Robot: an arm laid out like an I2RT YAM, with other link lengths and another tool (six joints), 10 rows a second.
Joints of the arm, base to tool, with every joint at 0 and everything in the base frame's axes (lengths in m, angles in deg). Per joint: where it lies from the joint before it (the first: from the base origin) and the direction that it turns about. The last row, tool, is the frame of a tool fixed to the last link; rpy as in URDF.
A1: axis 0 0 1 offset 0.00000 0.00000 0.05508
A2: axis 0 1 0 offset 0.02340 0.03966 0.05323
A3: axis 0 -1 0 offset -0.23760 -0.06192 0.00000
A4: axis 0 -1 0 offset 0.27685 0.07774 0.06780
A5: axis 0 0 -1 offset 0.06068 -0.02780 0.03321
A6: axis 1 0 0 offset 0.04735 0.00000 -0.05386
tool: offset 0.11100 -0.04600 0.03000 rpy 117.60 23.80 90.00
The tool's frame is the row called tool.
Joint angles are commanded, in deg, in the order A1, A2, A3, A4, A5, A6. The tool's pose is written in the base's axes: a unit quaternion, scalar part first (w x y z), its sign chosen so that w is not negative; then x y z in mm. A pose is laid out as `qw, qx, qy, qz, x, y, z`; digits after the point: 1 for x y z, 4 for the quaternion.
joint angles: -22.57, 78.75, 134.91, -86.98, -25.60, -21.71
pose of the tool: 0.3335, 0.4703, 0.8121, 0.0896, 278.8, -42.7, 518.6
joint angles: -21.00, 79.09, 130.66, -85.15, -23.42, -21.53
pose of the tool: 0.3120, 0.4754, 0.8190, 0.0768, 295.5, -47.6, 499.8
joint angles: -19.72, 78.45, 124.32, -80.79, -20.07, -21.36
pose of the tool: 0.3040, 0.4847, 0.8182, 0.0563, 313.5, -57.1, 480.6
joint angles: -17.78, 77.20, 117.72, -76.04, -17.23, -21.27
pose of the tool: 0.3017, 0.4848, 0.8199, 0.0413, 328.9, -59.2, 462.3
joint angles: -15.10, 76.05, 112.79, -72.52, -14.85, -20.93
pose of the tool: 0.3009, 0.4785, 0.8243, 0.0330, 339.3, -53.1, 448.4
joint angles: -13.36, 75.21, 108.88, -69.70, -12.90, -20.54
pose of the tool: 0.3001, 0.4772, 0.8256, 0.0254, 347.0, -50.2, 436.3
